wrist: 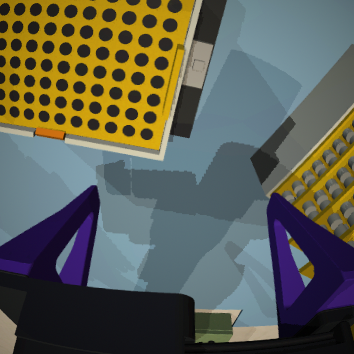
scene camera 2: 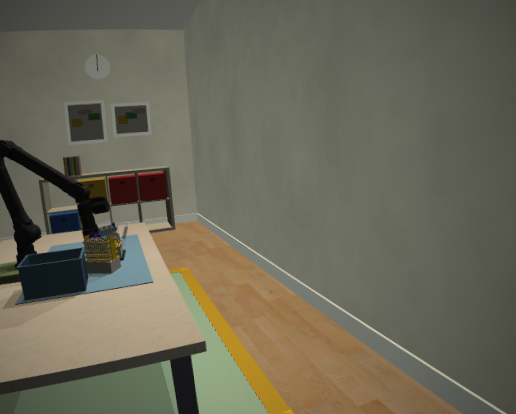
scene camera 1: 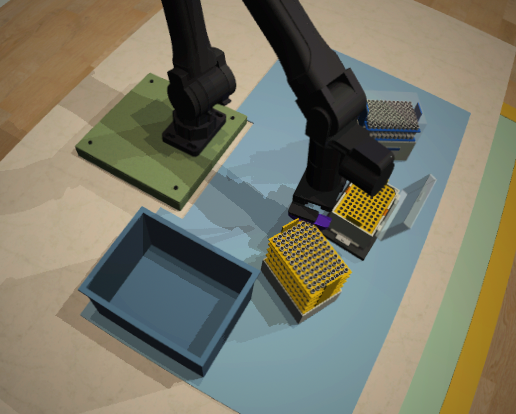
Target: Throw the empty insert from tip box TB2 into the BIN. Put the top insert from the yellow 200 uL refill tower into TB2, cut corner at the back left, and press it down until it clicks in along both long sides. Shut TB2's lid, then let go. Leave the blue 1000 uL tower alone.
Labels:
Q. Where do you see an empty yellow insert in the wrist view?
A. At 112, 77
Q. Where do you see a clear lid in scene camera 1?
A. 405, 209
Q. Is my gripper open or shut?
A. Open.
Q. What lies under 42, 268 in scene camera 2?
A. A blue bin.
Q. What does the empty yellow insert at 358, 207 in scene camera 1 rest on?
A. A tip box TB2.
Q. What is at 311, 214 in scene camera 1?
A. My gripper.

